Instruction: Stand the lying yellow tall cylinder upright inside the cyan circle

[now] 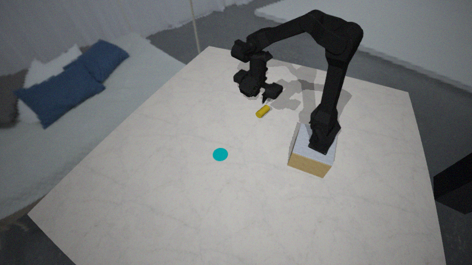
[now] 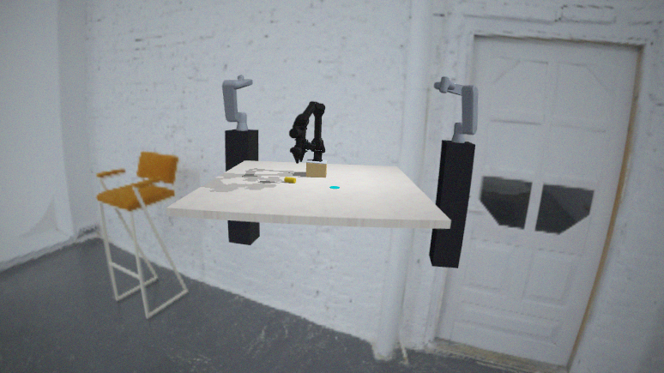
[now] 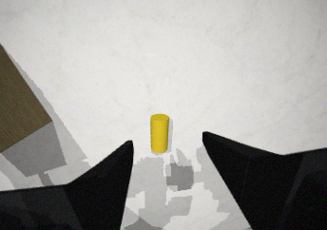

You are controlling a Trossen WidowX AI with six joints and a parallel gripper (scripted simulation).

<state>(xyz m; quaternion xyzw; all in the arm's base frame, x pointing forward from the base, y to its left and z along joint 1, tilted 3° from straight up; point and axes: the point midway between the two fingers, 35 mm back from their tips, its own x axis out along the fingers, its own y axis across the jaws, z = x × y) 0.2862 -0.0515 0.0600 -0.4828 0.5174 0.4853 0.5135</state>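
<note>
Right now my gripper tip is 10 mm past the yellow tall cylinder, 60 mm to the left of it and 110 mm above it. Round my gripper tip: cyan circle 20 mm ahead, 230 mm to the left, 130 mm below.
</note>
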